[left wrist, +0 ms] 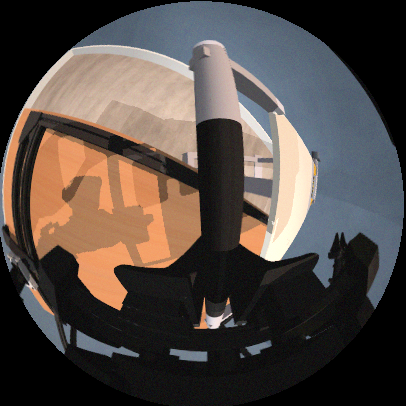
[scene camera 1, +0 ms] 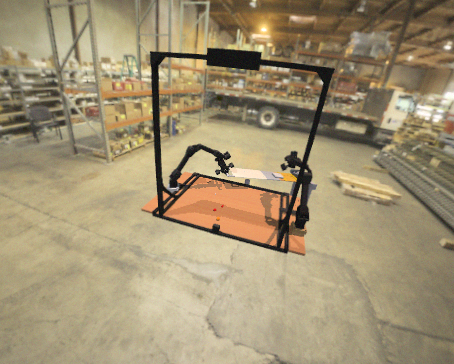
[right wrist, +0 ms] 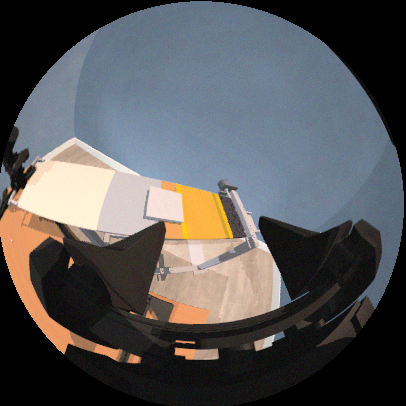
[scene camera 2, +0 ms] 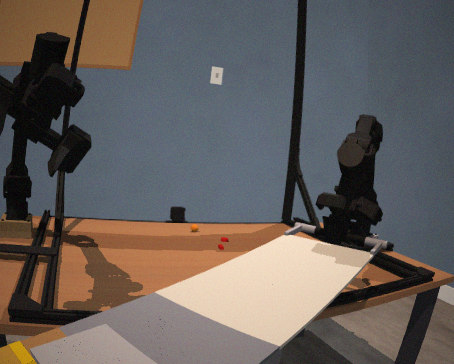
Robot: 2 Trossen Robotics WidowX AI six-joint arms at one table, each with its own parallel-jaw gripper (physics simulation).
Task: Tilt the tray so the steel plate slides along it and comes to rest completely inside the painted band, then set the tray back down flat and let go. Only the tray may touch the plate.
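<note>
The long tray (scene camera 1: 245,173) (scene camera 2: 260,287) (right wrist: 67,192) has cream, grey and orange stretches. The pale steel plate (scene camera 2: 95,345) (right wrist: 164,204) lies flat over the grey and orange stretches, its front edge at the near yellow line of the painted band (right wrist: 202,212); most of the plate is outside the band. My left gripper (scene camera 1: 225,168) (scene camera 2: 346,234) (left wrist: 212,234) is shut on the dark grip of the tray handle (left wrist: 220,180) at the cream end. My right gripper (right wrist: 213,224) is open and empty, apart from tray and plate; tray shows beyond its fingers in the right wrist view.
A grey bracket (right wrist: 242,210) is at the tray's far end. A black frame (scene camera 1: 156,125) (scene camera 2: 296,125) stands on the orange-brown table (scene camera 1: 185,212) (scene camera 2: 165,265). An orange ball (scene camera 2: 194,228) and two small red things (scene camera 2: 224,239) (scene camera 2: 221,247) lie on the table beside the tray.
</note>
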